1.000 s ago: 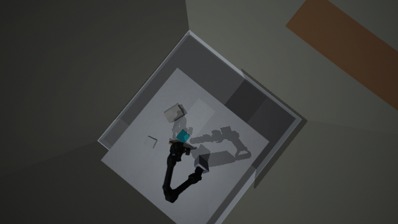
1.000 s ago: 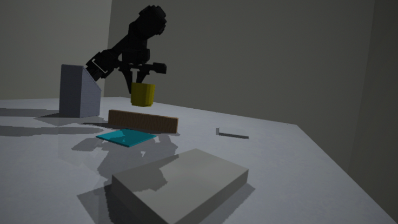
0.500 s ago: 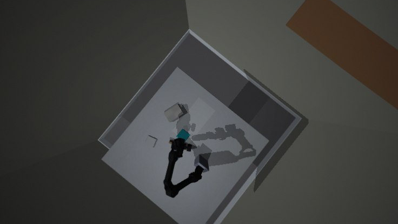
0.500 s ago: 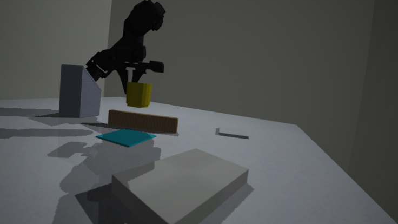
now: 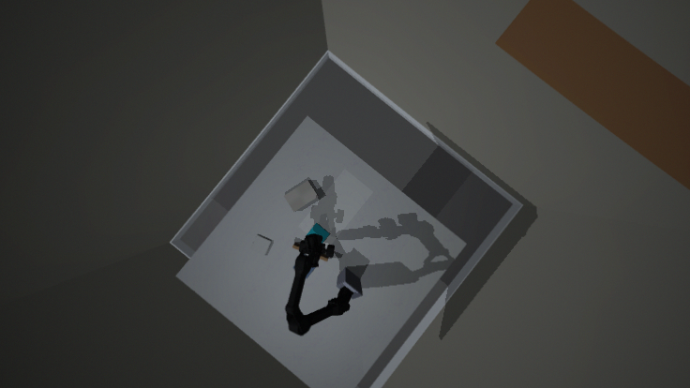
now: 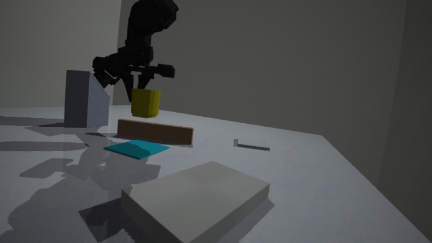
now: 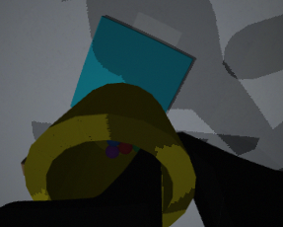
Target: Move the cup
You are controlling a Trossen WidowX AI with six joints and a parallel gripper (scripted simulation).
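Right now my gripper tip is 120 mm above the teal pad and 30 mm short of it. The rest, counted from my gripper tip: brown wooden bar (100 mm to the left, 100 mm below); yellow cup (20 mm ahead, 10 mm to the left).
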